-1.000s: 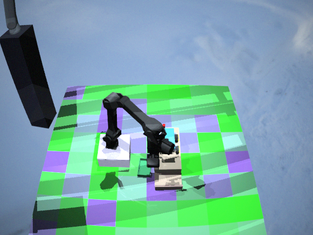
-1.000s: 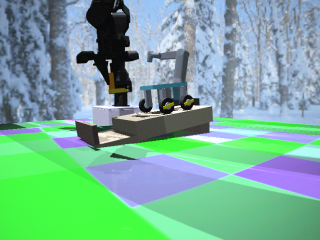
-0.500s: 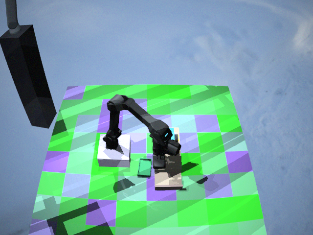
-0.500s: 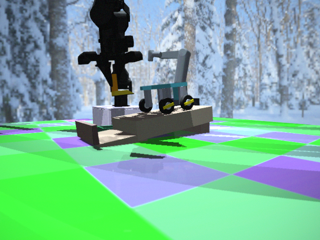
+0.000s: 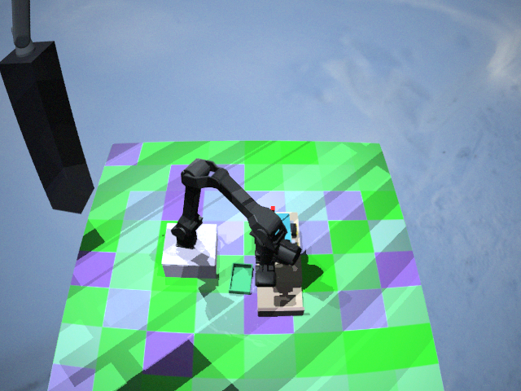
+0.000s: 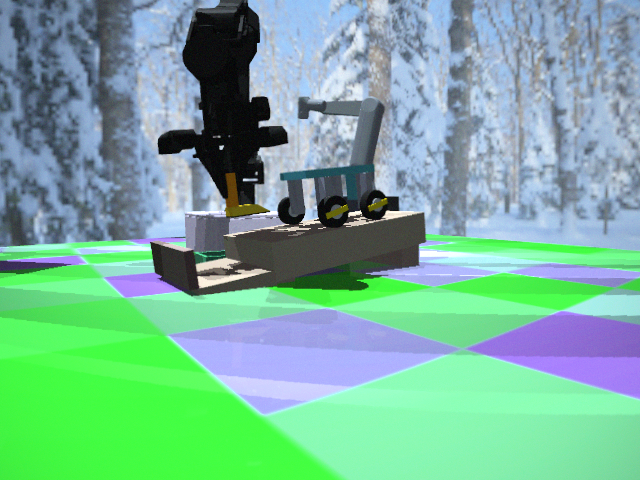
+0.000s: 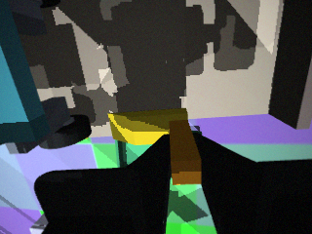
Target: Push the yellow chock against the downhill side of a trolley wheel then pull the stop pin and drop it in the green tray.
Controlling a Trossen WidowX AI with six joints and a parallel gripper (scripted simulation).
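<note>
The red-headed stop pin is 240 mm to the left of my gripper tip, 20 mm above it and 10 mm behind it. Also, from my gripper tip: yellow chock (20 mm to the left, 10 mm below); low lip (100 mm to the right, 80 mm below, 70 mm ahead); trolley (150 mm to the left, 30 mm ahead).
</note>
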